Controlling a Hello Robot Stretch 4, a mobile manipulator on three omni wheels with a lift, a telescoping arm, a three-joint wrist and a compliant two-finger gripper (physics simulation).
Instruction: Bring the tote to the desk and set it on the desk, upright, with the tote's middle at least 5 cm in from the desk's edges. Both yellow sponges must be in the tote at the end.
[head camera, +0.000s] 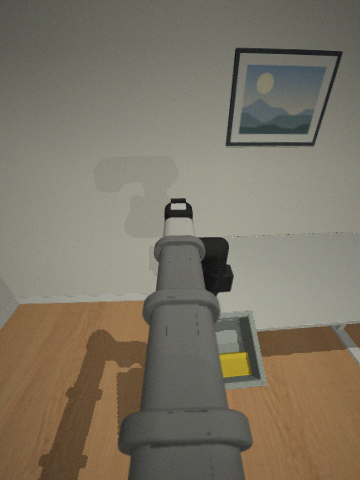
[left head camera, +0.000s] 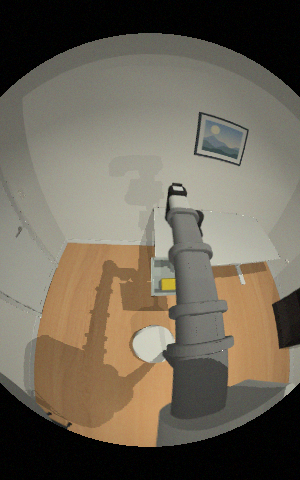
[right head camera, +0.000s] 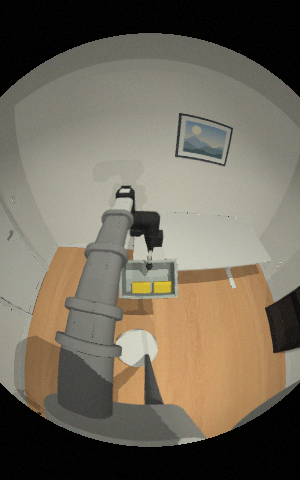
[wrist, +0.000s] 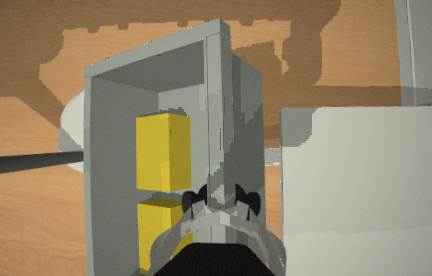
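Where they show: gripper, fingertip midpoint: (right head camera: 148, 265) (wrist: 222, 198); robot's base, link origin: (left head camera: 152, 342) (right head camera: 137, 346).
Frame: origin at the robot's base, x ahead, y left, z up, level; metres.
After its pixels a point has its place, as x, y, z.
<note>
The grey tote (head camera: 258, 350) {0.387, -0.227, 0.935} (left head camera: 152, 277) {0.382, 0.057, 0.926} (right head camera: 176, 280) {0.386, -0.229, 0.935} (wrist: 216, 100) {0.470, 0.002, 0.981} hangs upright above the floor, beside the desk's near left corner. My gripper (right head camera: 149, 266) {0.476, -0.087, 0.933} (wrist: 222, 198) {0.476, -0.087, 0.933} is shut on the tote's desk-side wall, one finger on each side of the rim. Two yellow sponges lie side by side inside the tote: one sponge (head camera: 235, 365) (left head camera: 168, 284) (right head camera: 162, 287) (wrist: 155, 150) and a second sponge (right head camera: 141, 287) (wrist: 152, 225), partly behind the gripper in the wrist view. The white desk (head camera: 300, 275) {0.934, -0.726, 0.693} (left head camera: 225, 235) {0.951, -0.698, 0.692} (right head camera: 210, 240) {0.919, -0.692, 0.693} (wrist: 360, 175) {0.752, -0.095, 0.693} stands against the wall. In the wrist view a gap shows between tote and desk edge.
A white round disc (left head camera: 152, 344) {-0.005, 0.013, 0.187} (right head camera: 136, 347) {0.003, -0.005, 0.187} (wrist: 72, 125) {-0.125, 0.025, 0.187} is low down, on my side of the tote. A dark shelf unit (right head camera: 270, 327) {-0.132, -1.911, -0.001} stands at the far right. A framed picture (head camera: 280, 100) {1.384, -0.573, 1.568} hangs on the wall above the desk. A desk leg (right head camera: 230, 278) shows under the front edge.
</note>
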